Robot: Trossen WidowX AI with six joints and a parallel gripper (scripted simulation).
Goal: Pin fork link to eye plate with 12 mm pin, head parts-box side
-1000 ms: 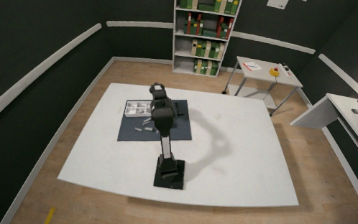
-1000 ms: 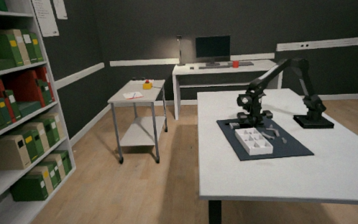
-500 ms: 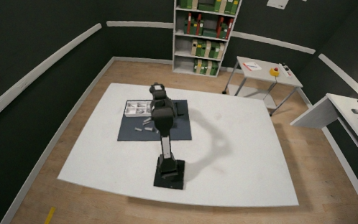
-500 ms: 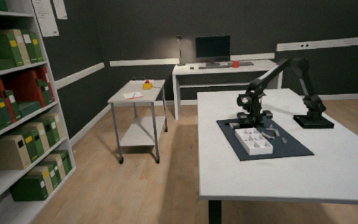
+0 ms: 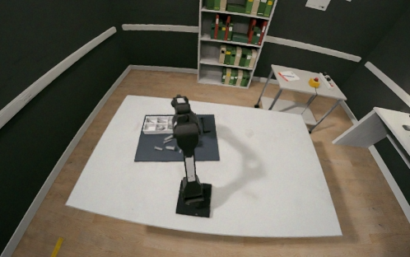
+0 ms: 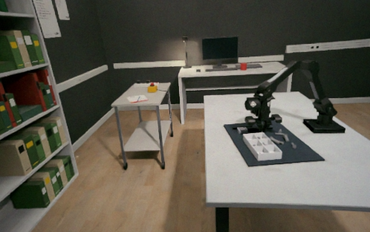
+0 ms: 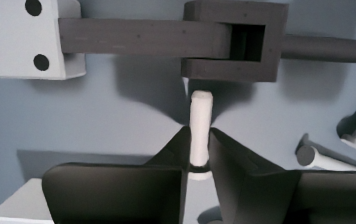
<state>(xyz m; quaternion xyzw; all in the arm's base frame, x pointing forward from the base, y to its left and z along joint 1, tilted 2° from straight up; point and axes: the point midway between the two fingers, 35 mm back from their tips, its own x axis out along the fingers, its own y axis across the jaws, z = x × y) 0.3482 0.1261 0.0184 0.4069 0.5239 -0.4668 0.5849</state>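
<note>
Now: the eye plate 30 mm ahead of my hand, 50 mm to the right of it and 30 mm below it. Also, from my hand: dark blue mat: 10 mm behind, 40 mm to the left, 50 mm below; then grey block: 100 mm ahead, 30 mm to the right, 30 mm below; then pin: 100 mm behind, 40 mm to the right, 40 mm below.
</note>
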